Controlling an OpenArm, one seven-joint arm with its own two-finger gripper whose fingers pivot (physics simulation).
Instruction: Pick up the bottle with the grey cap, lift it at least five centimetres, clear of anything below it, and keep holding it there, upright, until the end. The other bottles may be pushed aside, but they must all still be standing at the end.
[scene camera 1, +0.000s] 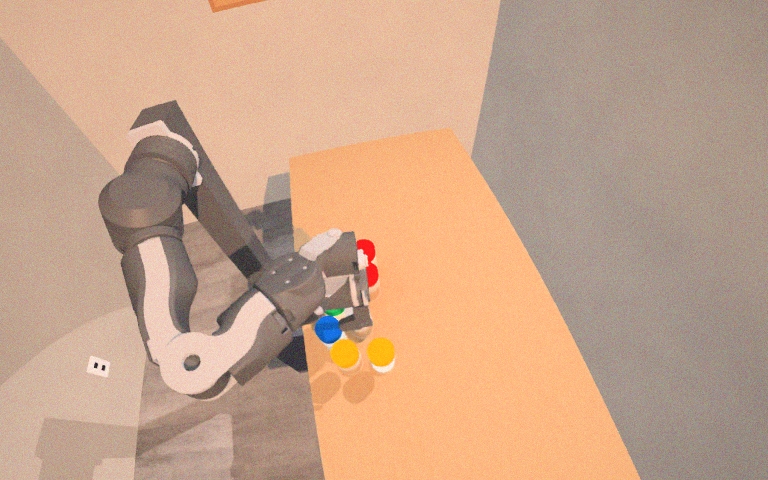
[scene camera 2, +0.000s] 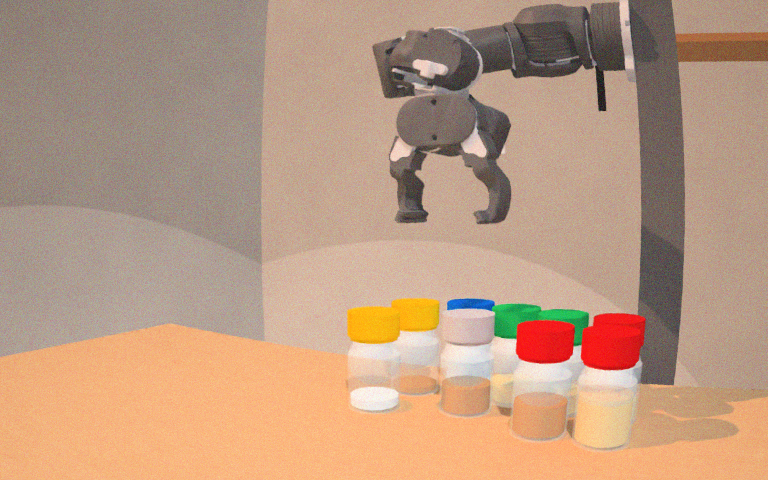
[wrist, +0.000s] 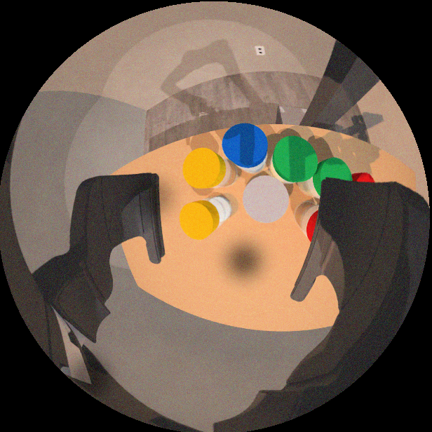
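Observation:
The bottle with the grey cap (scene camera 2: 468, 327) (wrist: 265, 199) stands upright on the table, with brown contents, among the other bottles. In scene camera 1 it is mostly hidden under the gripper. My gripper (scene camera 2: 451, 219) (wrist: 225, 228) is partly open and empty, its fingers pointing down, high above the bottles. In scene camera 2 its fingertips are well above the grey cap. In the wrist view the grey cap shows between the two fingers, beyond the line of their tips.
Upright around it are yellow-capped bottles (scene camera 1: 381, 352) (scene camera 2: 373, 324) (wrist: 199, 220), a blue-capped bottle (scene camera 1: 328, 329) (scene camera 2: 470, 303) (wrist: 245, 145), green-capped bottles (scene camera 2: 516, 319) (wrist: 295, 159) and red-capped bottles (scene camera 1: 371, 275) (scene camera 2: 545, 340) (wrist: 312, 227). The table (scene camera 1: 441, 226) has its edge near the blue cap.

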